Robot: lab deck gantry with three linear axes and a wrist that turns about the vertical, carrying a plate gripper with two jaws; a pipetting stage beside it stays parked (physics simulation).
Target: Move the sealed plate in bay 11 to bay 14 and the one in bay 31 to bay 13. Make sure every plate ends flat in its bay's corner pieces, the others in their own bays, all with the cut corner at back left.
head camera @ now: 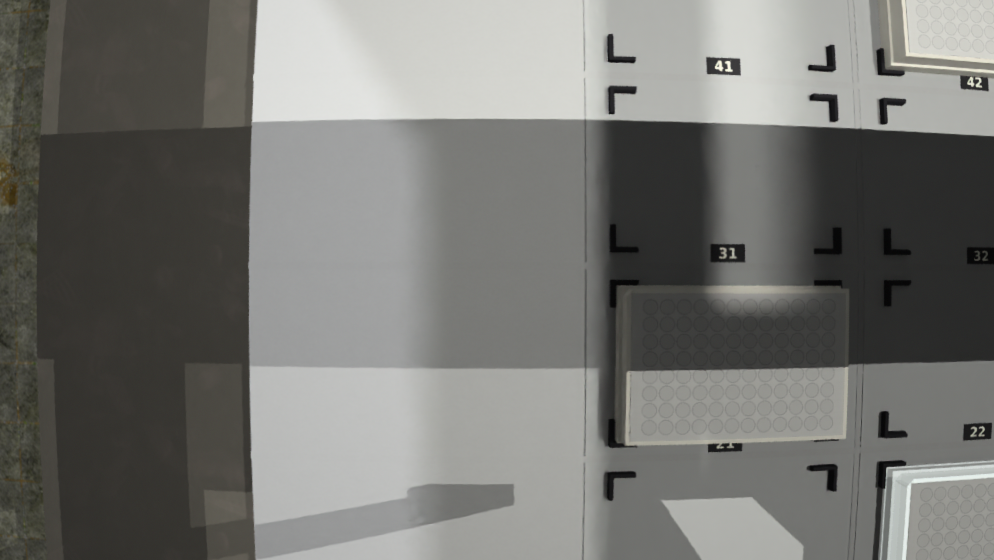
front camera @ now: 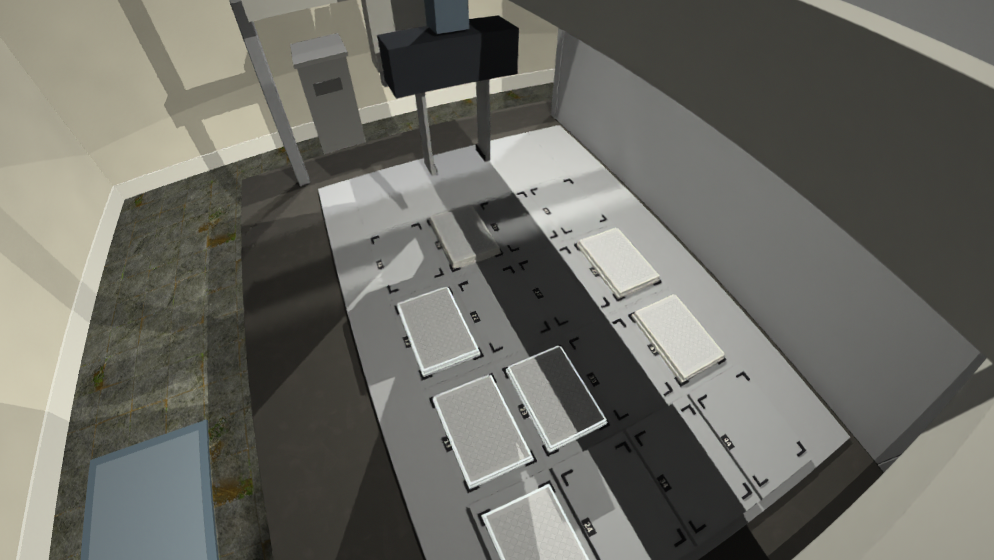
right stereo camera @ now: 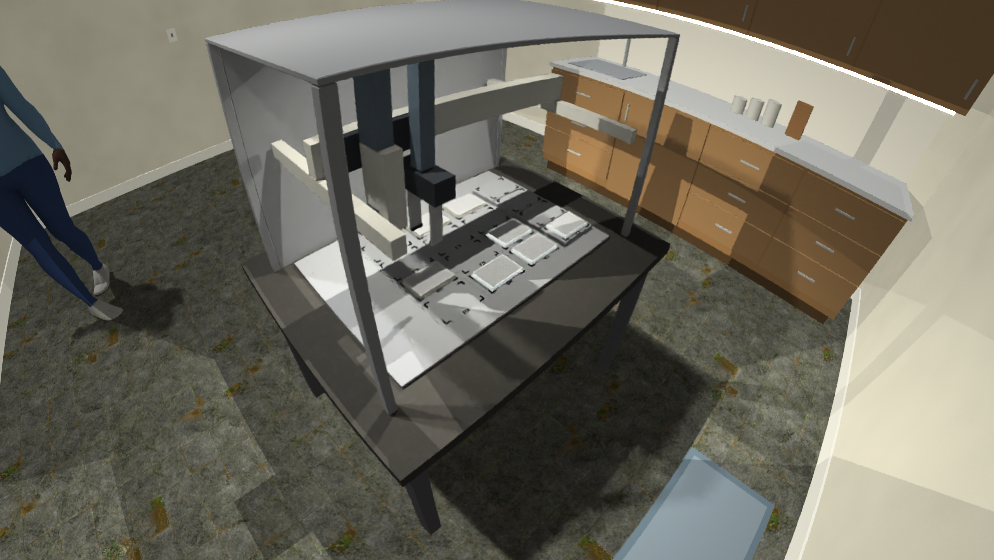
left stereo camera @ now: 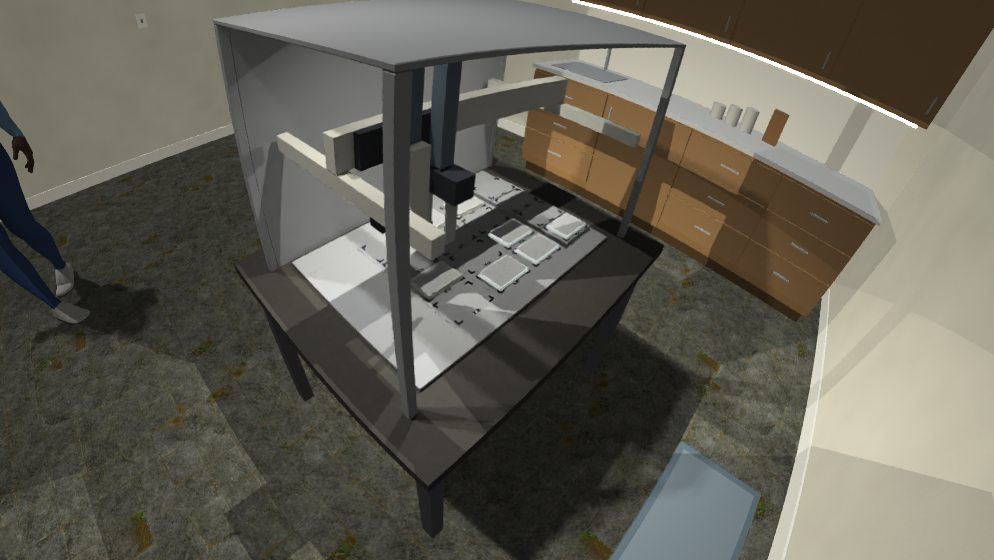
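Seen in the pictures: gripper, fingertip midpoint: [front camera: 457, 161] [right stereo camera: 426, 235]; robot's base, origin of the base link: [front camera: 373, 239] [right stereo camera: 446, 322] [left stereo camera: 458, 323].
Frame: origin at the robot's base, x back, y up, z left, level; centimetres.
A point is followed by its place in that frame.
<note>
My gripper [front camera: 459, 164] @(x -6.4, y 16.0, z 15.0 cm) [right stereo camera: 425, 235] @(x -6.4, y 16.0, z 15.0 cm) is open and empty, raised above the deck; it does not show in the head view. A sealed plate [front camera: 452, 240] @(x -7.7, y 1.4, z 12.6 cm) [head camera: 733, 406] @(x -6.0, y 1.4, z 12.9 cm) [left stereo camera: 441, 281] @(x -6.4, y 1.5, z 12.8 cm) [right stereo camera: 431, 283] @(x -5.4, y 1.4, z 12.6 cm) lies flat in bay 21, its cut corner seemingly at back left. Bay 11 and bay 31 hold no plate. In the front view, one plate [front camera: 482, 431] @(x -39.9, y 1.4, z 4.2 cm) lies in bay 13 and another plate [front camera: 532, 521] @(x -52.3, y 2.9, z 4.8 cm), partly cut off by the frame, in bay 14. The cut corners of these two are too small to tell.
Other plates lie in bay 12 [front camera: 438, 330] @(x -23.7, y 1.4, z 4.4 cm), bay 23 [front camera: 539, 397] @(x -38.8, y 1.5, z 12.8 cm), bay 42 [front camera: 617, 260] @(x -23.2, y 1.4, z 35.8 cm) and bay 43 [front camera: 678, 337] @(x -39.7, y 1.4, z 35.7 cm). The parked pipetting stage [right stereo camera: 382, 184] hangs beside my gripper. A grey side panel [front camera: 730, 243] @(x -31.6, y 7.0, z 51.9 cm) and corner posts [left stereo camera: 398, 243] @(x 26.7, y 45.7, z -11.5 cm) surround the deck.
</note>
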